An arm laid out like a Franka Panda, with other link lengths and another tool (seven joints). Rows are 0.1 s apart.
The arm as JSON. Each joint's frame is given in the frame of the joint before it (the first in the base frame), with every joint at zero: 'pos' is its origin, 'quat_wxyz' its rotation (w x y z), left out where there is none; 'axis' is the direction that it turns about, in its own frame. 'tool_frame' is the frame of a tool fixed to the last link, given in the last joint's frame.
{
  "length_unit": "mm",
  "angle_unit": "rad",
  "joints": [
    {
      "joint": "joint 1",
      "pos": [
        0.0,
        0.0,
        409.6
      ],
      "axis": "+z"
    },
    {
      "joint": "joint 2",
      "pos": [
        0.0,
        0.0,
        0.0
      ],
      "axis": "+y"
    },
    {
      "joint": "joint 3",
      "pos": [
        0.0,
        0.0,
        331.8
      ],
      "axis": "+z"
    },
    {
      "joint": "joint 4",
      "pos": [
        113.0,
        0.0,
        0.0
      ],
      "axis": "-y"
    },
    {
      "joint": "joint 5",
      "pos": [
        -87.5,
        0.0,
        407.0
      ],
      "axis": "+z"
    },
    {
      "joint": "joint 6",
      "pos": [
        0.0,
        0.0,
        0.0
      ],
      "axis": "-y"
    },
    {
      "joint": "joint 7",
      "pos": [
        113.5,
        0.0,
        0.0
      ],
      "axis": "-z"
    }
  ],
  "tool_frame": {
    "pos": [
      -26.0,
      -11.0,
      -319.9
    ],
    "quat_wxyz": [
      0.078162,
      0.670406,
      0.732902,
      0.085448
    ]
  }
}
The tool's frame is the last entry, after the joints.
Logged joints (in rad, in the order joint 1, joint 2, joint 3, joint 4, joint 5, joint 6, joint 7), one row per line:
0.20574, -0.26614, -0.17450, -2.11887, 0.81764, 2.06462, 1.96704
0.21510, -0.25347, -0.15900, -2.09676, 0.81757, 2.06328, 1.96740
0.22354, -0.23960, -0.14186, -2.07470, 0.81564, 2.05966, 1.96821
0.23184, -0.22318, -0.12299, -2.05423, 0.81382, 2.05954, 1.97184
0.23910, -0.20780, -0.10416, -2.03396, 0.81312, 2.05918, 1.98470
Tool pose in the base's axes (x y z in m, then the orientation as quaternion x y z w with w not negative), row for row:
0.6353, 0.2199, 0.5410, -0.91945, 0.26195, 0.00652, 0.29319
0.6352, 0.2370, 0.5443, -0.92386, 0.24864, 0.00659, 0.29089
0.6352, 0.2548, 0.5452, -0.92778, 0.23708, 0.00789, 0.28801
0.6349, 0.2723, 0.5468, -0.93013, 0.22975, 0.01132, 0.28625
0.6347, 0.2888, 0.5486, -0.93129, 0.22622, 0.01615, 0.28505
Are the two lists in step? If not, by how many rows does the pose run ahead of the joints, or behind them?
The pose runs 1 row ahead of the joints: the pose in row i belongs to the joints in row i + 1.
